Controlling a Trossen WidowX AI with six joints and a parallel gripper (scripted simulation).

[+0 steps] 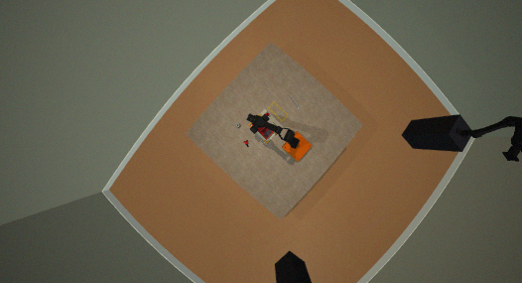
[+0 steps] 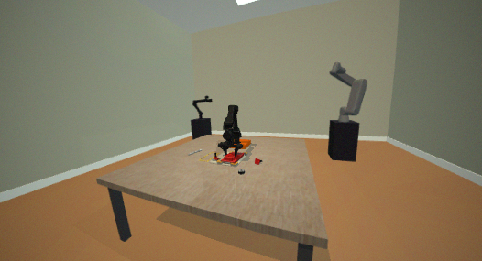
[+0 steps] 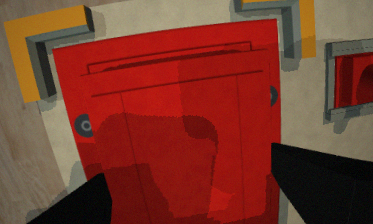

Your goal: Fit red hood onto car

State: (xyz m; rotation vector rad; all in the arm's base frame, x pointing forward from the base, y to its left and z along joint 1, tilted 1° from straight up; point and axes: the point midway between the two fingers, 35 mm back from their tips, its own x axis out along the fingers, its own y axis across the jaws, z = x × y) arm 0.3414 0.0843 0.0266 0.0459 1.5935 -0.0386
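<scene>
The red hood lies right at my gripper tip. From my gripper tip the other things lie so: dark wheel 15 cm ahead, 14 cm to the left, 3 cm below; thin grey tool 40 cm to the right, 9 cm behind, 3 cm below.
</scene>
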